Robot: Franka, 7 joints.
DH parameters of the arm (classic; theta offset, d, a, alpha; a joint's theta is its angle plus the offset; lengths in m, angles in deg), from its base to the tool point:
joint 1: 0 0.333 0 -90
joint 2: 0 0 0 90
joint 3: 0 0.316 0.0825 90
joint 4: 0 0 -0.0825 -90
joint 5: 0 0.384 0 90
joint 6: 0 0 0.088 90
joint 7: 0 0.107 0 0
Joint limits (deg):
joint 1: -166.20..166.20
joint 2: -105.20..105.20
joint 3: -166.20..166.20
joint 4: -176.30..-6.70
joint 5: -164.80..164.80
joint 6: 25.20..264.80
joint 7: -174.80..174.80
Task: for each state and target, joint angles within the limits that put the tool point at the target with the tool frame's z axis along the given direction. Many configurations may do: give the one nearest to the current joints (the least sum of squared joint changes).
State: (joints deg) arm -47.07 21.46 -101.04 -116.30 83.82 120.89 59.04
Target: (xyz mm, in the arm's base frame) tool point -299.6 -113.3 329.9 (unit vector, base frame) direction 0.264 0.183 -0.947
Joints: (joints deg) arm -41.68 56.56 -116.61 -156.04 37.68 98.90 59.04
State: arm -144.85 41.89 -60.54 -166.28 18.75 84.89 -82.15
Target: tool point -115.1 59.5 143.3 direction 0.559 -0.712 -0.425
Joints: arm -118.61 29.10 -77.91 -173.96 43.37 97.03 -82.15
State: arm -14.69 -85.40 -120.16 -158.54 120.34 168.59 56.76
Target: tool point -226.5 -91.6 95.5 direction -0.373 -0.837 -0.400
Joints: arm -76.67 -58.82 -120.14 -161.75 120.18 159.03 56.76
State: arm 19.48 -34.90 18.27 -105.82 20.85 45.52 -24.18
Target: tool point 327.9 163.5 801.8 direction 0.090 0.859 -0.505
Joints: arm 7.88 -33.16 3.66 -107.27 58.03 96.43 -24.18
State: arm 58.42 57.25 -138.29 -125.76 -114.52 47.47 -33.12
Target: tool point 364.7 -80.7 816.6 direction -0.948 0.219 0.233
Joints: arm 61.75 49.29 -112.86 -89.74 -86.75 43.00 -33.12
